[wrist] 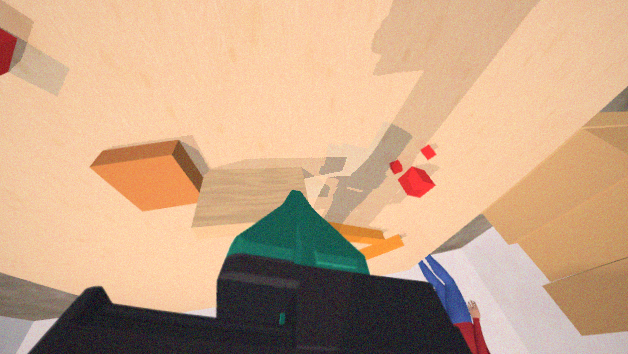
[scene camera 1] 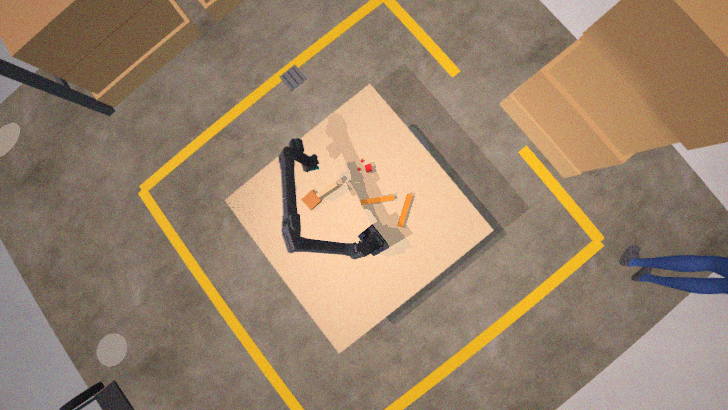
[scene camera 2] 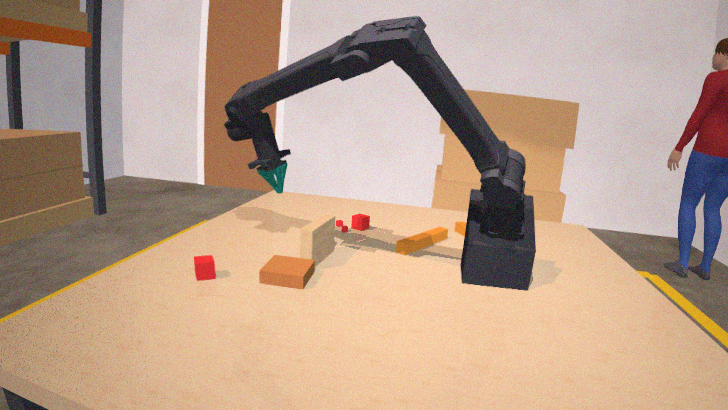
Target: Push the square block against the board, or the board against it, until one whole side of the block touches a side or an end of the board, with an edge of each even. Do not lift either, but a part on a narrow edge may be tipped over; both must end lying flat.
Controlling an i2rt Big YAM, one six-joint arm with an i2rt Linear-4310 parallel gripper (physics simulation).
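Seen in the pictures: gripper, fingertip midpoint: (wrist: 294,197) (scene camera 1: 318,168) (scene camera 2: 280,193); arm's base, link origin: (scene camera 1: 373,241) (scene camera 2: 502,215).
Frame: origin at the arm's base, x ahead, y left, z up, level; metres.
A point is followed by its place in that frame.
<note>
The square block (scene camera 1: 311,199) @(x 0.468, y 0.130, z -0.125 m) (scene camera 2: 286,271) @(x 0.459, y 0.169, z -0.124 m) (wrist: 145,180) @(x 0.481, y 0.138, z -0.124 m), orange-brown, lies flat on the table. The board (scene camera 1: 333,187) @(x 0.412, y -0.035, z -0.060 m) (scene camera 2: 319,238) @(x 0.421, y 0.038, z -0.089 m) (wrist: 250,195) @(x 0.447, y 0.010, z -0.101 m), pale wood, stands upright on a narrow edge, with one end close to a corner of the block. Whether they touch there is hard to tell. No whole side of the block lies along the board. My gripper (scene camera 1: 316,167) @(x 0.550, y -0.050, z -0.010 m) (scene camera 2: 279,192) @(x 0.550, y -0.050, z -0.010 m) (wrist: 294,197) @(x 0.550, y -0.050, z -0.010 m) is shut and empty, its green fingertips pointing down. It hangs above the table, off to the board's side. In the wrist view the fingers hide part of the board.
A red cube (scene camera 2: 204,267) @(x 0.631, y 0.209, z -0.125 m) (wrist: 6,52) @(x 0.629, y 0.174, z -0.146 m) stands beyond the block. Another red cube (scene camera 1: 368,167) @(x 0.367, y -0.290, z -0.114 m) (scene camera 2: 360,222) @(x 0.365, y -0.266, z -0.129 m) (wrist: 416,182) @(x 0.385, y -0.276, z -0.122 m) stands past the board with two tiny red cubes. Two orange bars, one nearer the board (scene camera 1: 378,199) @(x 0.168, y -0.197, z -0.123 m) (scene camera 2: 421,240) @(x 0.178, y -0.151, z -0.129 m) and one farther (scene camera 1: 405,210) @(x -0.003, y -0.277, z -0.123 m), lie near the arm's base.
</note>
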